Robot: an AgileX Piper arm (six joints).
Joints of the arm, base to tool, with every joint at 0 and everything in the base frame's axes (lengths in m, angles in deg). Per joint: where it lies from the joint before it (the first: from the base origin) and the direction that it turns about. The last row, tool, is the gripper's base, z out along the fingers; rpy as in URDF.
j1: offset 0 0 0.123 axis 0 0 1
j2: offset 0 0 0 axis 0 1 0
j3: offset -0.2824 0 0.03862 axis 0 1 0
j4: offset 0.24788 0 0.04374 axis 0.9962 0 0.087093
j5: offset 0 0 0 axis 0 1 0
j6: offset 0.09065 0 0.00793 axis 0.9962 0 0.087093
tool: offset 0 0 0 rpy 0 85.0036 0
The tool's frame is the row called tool.
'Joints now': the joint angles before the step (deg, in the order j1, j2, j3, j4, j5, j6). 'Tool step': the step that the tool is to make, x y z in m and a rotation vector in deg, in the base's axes. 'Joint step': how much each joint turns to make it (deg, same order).
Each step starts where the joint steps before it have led.
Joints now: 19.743 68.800 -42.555 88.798 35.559 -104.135
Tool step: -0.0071 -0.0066 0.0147 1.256 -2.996 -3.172
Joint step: 0.010 -3.565 -0.006 0.673 -2.938 0.660
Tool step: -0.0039 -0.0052 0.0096 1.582 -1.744 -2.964
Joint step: -0.024 -2.253 0.044 1.670 -2.561 0.037
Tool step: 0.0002 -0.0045 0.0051 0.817 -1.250 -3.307
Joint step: 0.025 -1.099 0.008 2.080 -3.114 -1.009
